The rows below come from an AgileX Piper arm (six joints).
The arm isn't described. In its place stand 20 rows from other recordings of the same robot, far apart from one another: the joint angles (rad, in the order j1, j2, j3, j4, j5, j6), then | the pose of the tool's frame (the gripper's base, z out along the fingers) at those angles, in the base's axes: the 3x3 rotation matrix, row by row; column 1 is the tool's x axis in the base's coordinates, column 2 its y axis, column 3 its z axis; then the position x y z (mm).
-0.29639, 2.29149, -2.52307, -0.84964, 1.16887, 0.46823 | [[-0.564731 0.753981 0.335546], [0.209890 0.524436 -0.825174], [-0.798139 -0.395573 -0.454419]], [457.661 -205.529 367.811]
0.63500, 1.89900, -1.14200, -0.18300, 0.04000, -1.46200 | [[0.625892 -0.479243 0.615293], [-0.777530 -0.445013 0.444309], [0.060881 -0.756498 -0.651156]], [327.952 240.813 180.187]
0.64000, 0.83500, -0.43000, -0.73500, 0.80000, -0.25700 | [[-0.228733 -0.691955 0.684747], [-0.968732 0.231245 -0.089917], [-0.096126 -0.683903 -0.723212]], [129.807 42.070 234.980]
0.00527, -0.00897, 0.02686, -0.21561, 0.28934, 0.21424 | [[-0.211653 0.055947 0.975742], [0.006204 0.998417 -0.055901], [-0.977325 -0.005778 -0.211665]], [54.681 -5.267 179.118]
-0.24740, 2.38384, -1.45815, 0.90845, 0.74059, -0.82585 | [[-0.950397 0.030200 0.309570], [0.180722 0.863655 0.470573], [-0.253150 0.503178 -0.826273]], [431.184 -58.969 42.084]
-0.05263, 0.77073, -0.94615, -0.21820, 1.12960, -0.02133 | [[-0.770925 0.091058 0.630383], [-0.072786 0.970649 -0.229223], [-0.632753 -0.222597 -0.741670]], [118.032 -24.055 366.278]
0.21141, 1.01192, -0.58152, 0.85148, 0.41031, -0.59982 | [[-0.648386 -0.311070 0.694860], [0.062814 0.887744 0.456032], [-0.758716 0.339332 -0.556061]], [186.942 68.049 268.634]
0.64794, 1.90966, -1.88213, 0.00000, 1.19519, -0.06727 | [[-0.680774 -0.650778 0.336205], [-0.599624 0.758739 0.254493], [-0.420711 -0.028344 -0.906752]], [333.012 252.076 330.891]
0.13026, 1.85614, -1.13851, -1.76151, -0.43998, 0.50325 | [[0.222839 -0.749692 0.623141], [-0.847876 0.166405 0.503405], [-0.481092 -0.640524 -0.598564]], [385.949 88.941 198.587]
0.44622, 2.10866, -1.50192, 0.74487, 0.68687, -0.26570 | [[-0.939463 -0.269832 0.211187], [-0.102779 0.809863 0.577545], [-0.326873 0.520876 -0.788570]], [385.841 227.949 168.577]
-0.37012, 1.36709, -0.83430, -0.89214, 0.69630, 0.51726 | [[-0.867324 0.394851 0.303054], [0.112700 0.748827 -0.653113], [-0.484817 -0.532306 -0.693976]], [229.351 -137.722 255.991]
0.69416, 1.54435, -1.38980, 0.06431, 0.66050, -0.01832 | [[-0.531972 -0.644947 0.548679], [-0.400556 0.762559 0.507994], [-0.746030 0.050462 -0.663998]], [267.285 227.144 350.960]
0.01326, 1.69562, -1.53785, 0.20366, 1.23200, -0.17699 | [[-0.949720 -0.168574 0.263847], [-0.118862 0.973719 0.194274], [-0.289662 0.153144 -0.944798]], [349.132 21.990 316.670]
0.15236, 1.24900, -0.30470, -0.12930, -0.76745, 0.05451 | [[-0.083262 -0.242671 0.966529], [-0.051868 0.969637 0.238983], [-0.995177 -0.030233 -0.093320]], [214.557 41.187 219.465]
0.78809, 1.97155, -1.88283, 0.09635, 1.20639, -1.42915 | [[0.602046 -0.776349 0.186607], [-0.785163 -0.533149 0.315073], [-0.145117 -0.336205 -0.930541]], [296.599 309.799 304.886]
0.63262, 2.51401, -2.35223, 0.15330, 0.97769, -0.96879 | [[0.049012 -0.944301 0.325414], [-0.914123 0.088874 0.395576], [-0.402463 -0.316856 -0.858851]], [435.237 333.375 182.650]
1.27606, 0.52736, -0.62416, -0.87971, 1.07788, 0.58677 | [[-0.220620 -0.536527 0.814534], [-0.557142 0.754781 0.346264], [-0.800575 -0.377418 -0.465441]], [79.321 48.633 323.627]
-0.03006, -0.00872, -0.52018, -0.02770, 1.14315, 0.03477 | [[-0.501288 0.063506 0.862947], [0.038354 0.997954 -0.051162], [-0.864430 0.007451 -0.502698]], [-12.216 -1.927 276.247]
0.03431, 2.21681, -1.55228, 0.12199, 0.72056, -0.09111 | [[-0.961464 -0.055380 0.269297], [-0.032247 0.995457 0.089581], [-0.273034 0.077445 -0.958882]], [447.208 22.660 119.555]
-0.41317, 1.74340, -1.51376, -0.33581, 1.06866, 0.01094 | [[-0.913694 0.346261 0.212760], [0.238679 0.880921 -0.408670], [-0.328931 -0.322618 -0.887537]], [328.806 -172.851 299.974]
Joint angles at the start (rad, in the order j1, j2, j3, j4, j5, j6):
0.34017, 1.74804, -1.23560, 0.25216, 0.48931, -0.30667
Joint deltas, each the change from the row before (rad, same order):
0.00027, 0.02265, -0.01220, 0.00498, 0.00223, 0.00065
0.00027, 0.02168, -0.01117, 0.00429, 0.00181, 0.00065
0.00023, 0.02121, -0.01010, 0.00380, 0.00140, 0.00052
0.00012, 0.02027, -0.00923, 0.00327, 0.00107, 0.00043
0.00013, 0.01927, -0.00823, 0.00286, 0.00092, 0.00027
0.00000, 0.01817, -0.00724, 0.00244, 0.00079, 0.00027
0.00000, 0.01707, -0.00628, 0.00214, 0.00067, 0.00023
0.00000, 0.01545, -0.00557, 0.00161, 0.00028, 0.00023
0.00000, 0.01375, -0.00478, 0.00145, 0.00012, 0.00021
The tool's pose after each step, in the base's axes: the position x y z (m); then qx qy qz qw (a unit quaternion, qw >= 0). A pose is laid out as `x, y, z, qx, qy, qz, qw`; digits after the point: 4 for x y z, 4 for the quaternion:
0.3599, 0.1391, 0.2347, -0.2153, 0.9201, 0.0985, 0.3120
0.3636, 0.1407, 0.2295, -0.2139, 0.9223, 0.0997, 0.3060
0.3671, 0.1423, 0.2241, -0.2126, 0.9245, 0.1007, 0.3000
0.3703, 0.1436, 0.2187, -0.2114, 0.9265, 0.1013, 0.2942
0.3731, 0.1448, 0.2133, -0.2105, 0.9285, 0.1018, 0.2884
0.3757, 0.1459, 0.2081, -0.2096, 0.9304, 0.1021, 0.2828
0.3780, 0.1468, 0.2029, -0.2088, 0.9322, 0.1023, 0.2773
0.3801, 0.1476, 0.1982, -0.2081, 0.9338, 0.1024, 0.2724
0.3818, 0.1483, 0.1940, -0.2074, 0.9352, 0.1024, 0.2681

